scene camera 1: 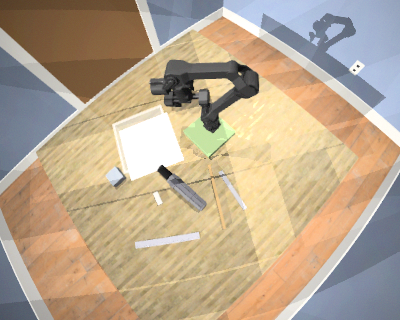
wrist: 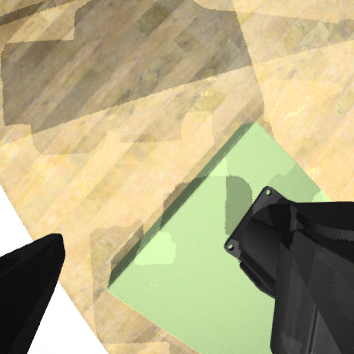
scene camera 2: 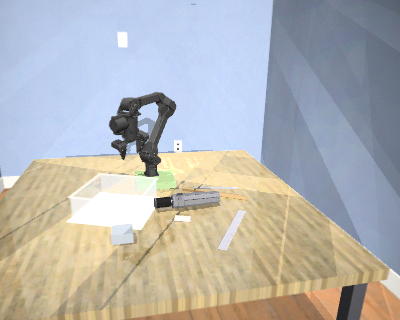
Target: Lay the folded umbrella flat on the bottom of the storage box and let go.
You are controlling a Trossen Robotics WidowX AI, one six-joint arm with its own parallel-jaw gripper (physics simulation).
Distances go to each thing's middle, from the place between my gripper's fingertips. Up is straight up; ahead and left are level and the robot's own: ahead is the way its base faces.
Now: hand 25 cm short of the storage box (scene camera 2: 114, 199), 9 cm to the left of it and 9 cm above it.
